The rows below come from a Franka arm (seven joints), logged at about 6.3 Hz.
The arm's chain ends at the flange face. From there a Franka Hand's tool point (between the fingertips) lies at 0.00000 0.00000 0.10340 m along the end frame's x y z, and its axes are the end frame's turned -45 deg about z.
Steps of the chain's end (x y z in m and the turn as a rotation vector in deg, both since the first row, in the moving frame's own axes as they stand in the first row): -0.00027, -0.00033, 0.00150, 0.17, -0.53, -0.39; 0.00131, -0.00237, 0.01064, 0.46, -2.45, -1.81; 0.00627, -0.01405, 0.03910, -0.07, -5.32, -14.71; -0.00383, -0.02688, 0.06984, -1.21, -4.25, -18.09; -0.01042, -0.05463, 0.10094, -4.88, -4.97, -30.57; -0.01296, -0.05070, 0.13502, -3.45, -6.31, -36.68; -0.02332, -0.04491, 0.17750, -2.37, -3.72, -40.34
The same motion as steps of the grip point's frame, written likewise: -0.00042, -0.00132, 0.00150, 0.49, -0.25, -0.39; 0.00001, -0.00442, 0.01054, 2.06, -1.41, -1.81; 0.00672, -0.01124, 0.03866, 3.71, -3.81, -14.71; 0.00885, -0.02444, 0.06954, 2.15, -3.86, -18.09; 0.01928, -0.04284, 0.10019, 0.06, -6.97, -30.57; 0.01397, -0.04456, 0.13423, 2.02, -6.90, -36.68; 0.00755, -0.04720, 0.17721, 0.95, -4.31, -40.34
